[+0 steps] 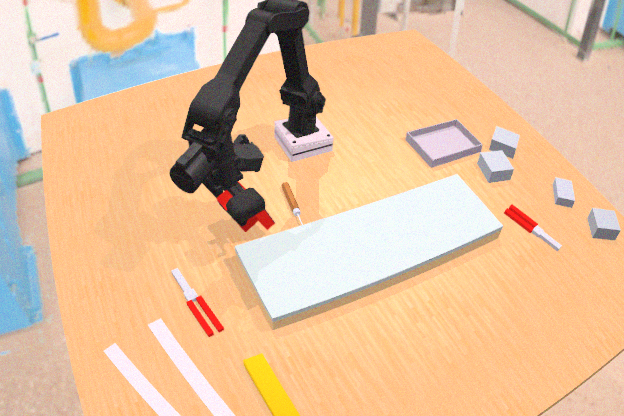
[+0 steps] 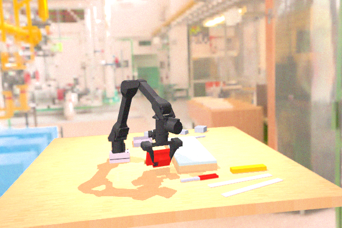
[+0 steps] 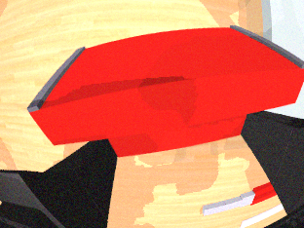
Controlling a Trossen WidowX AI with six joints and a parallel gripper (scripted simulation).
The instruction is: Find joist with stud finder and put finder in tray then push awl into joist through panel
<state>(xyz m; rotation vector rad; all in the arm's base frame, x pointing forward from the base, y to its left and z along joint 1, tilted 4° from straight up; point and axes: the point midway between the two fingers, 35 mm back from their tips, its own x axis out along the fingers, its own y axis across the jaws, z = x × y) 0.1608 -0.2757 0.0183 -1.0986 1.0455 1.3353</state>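
My gripper tip is 2 cm short of the awl, 13 cm to the right of it and 4 cm above it. Also, from my gripper tip: red stud finder 2 cm behind, 1 cm to the left; yellow strip 37 cm ahead, 14 cm to the right, 4 cm below; lilac tray 4 cm ahead, 57 cm to the left, 3 cm below.
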